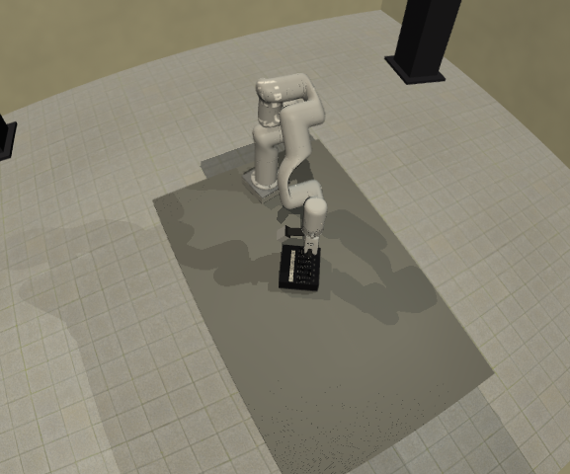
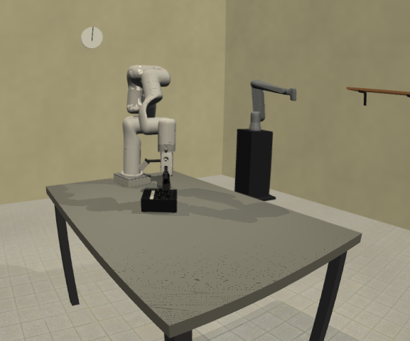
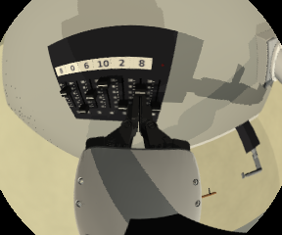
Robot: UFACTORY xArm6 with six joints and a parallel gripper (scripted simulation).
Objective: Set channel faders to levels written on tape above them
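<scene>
My gripper is now 20 mm past the master fader cap, 10 mm to the right of it and 10 mm above it.
</scene>
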